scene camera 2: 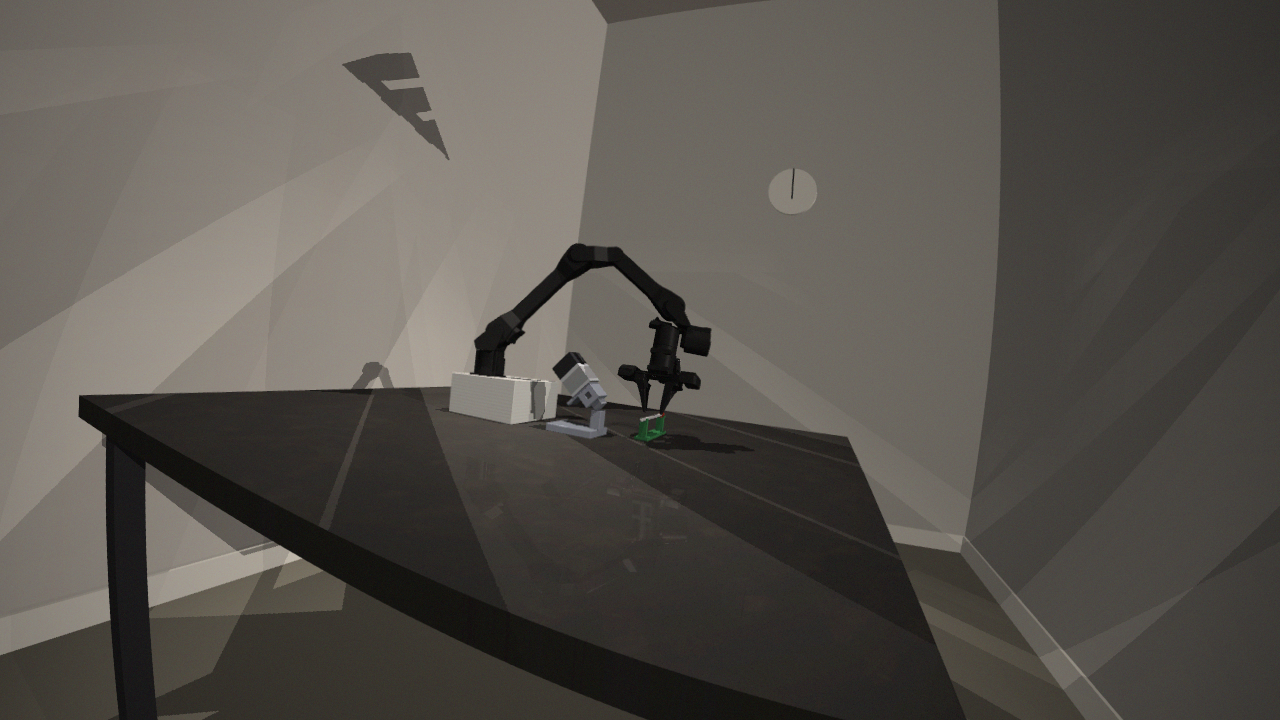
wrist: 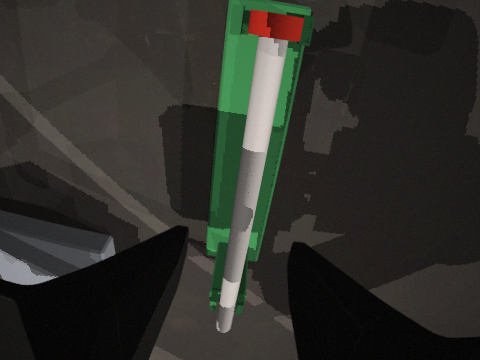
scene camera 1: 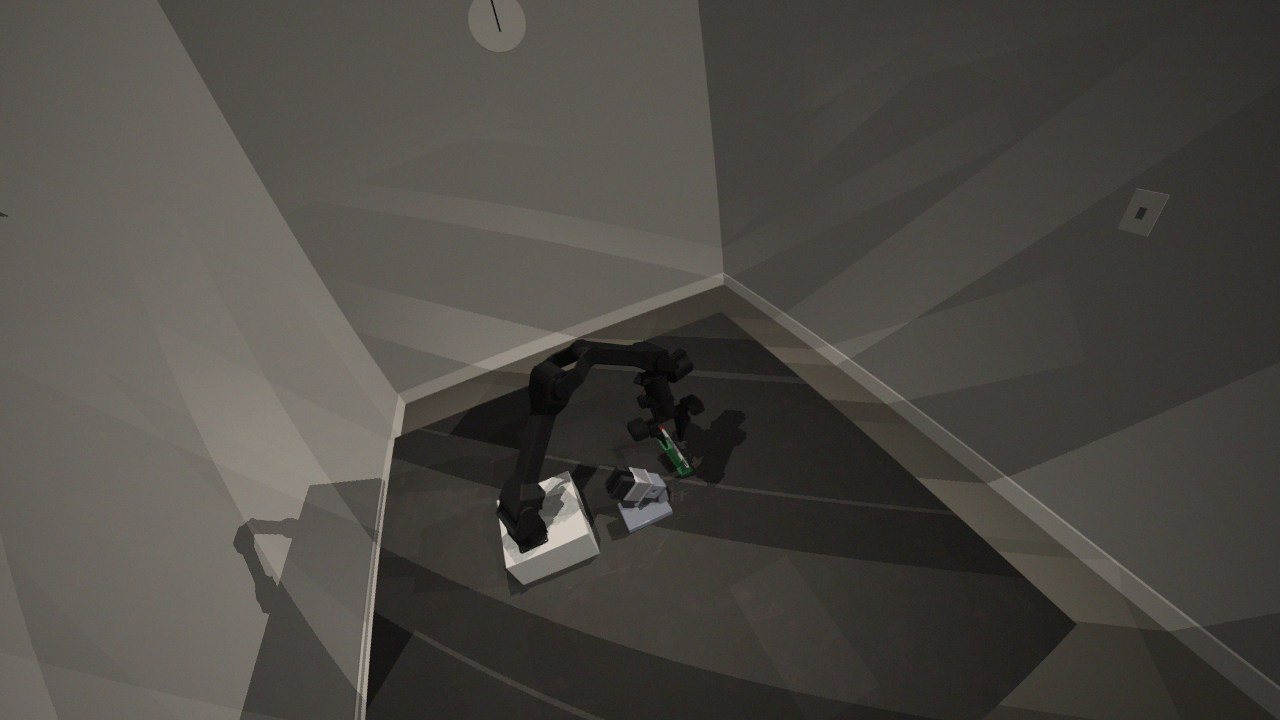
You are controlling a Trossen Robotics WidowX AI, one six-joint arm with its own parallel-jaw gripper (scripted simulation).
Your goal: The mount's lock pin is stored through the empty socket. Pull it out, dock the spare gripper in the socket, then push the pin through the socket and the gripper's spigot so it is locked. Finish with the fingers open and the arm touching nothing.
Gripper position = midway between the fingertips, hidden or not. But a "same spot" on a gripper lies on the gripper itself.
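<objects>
My gripper: visible in scene camera 1 (673,444), in scene camera 2, in the wrist view. My gripper (wrist: 123,300) and (scene camera 2: 648,392): one and the same spot.
</objects>
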